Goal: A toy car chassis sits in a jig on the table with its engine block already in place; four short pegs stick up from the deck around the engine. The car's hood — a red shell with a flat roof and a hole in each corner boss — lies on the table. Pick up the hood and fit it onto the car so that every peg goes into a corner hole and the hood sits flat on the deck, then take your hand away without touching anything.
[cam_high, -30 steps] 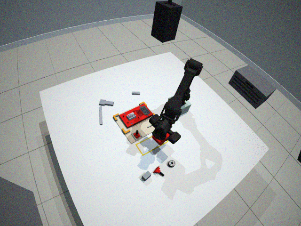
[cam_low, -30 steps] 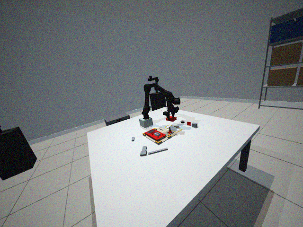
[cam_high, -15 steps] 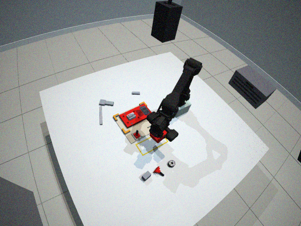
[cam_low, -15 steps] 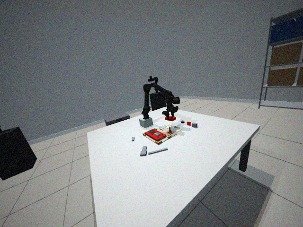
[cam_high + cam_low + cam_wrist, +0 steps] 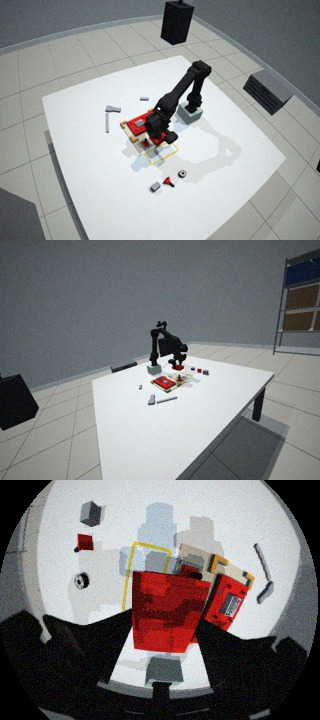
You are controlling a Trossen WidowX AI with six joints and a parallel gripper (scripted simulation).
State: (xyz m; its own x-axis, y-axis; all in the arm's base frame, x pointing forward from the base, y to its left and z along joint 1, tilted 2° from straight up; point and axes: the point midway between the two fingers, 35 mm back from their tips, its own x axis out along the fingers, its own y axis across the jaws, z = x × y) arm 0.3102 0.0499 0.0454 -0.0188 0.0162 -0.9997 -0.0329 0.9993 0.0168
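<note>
My gripper tip is 1 cm short of the grey engine block, 17 cm to the left of it and 8 cm above it. Also, from my gripper tip: red hood (1 cm above).
</note>
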